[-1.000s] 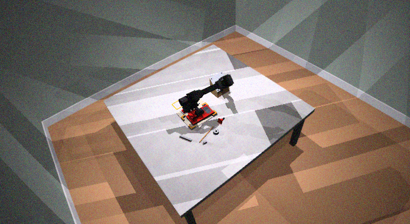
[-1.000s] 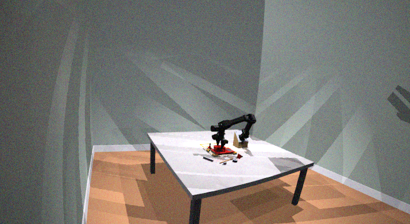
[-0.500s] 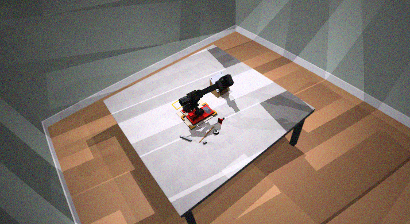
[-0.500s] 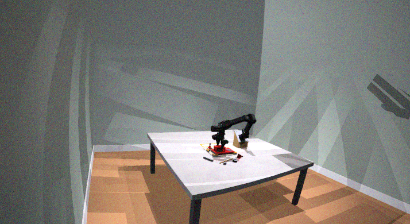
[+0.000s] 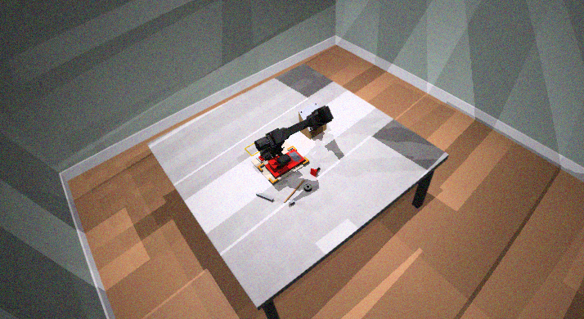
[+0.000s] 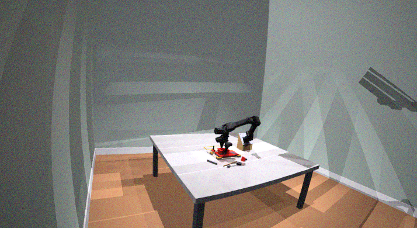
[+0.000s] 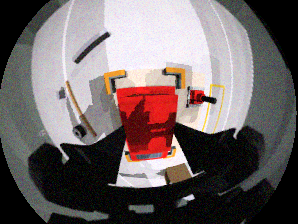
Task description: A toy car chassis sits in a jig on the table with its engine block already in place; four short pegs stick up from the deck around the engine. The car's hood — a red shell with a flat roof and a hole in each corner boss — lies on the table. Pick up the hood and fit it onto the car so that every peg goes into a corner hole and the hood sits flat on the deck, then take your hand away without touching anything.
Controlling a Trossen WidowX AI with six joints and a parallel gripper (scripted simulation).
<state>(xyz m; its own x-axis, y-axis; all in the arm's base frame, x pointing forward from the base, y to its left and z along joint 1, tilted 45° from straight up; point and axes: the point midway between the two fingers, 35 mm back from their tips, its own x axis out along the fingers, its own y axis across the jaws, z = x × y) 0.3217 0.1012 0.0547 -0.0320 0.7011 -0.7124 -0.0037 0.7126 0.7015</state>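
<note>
The red hood is right at my gripper tip. Round my gripper tip: grey engine block: 3 cm below; then grey bar: 17 cm ahead, 12 cm to the left, 5 cm below; then wooden stick: 2 cm ahead, 18 cm to the left, 5 cm below.
</note>
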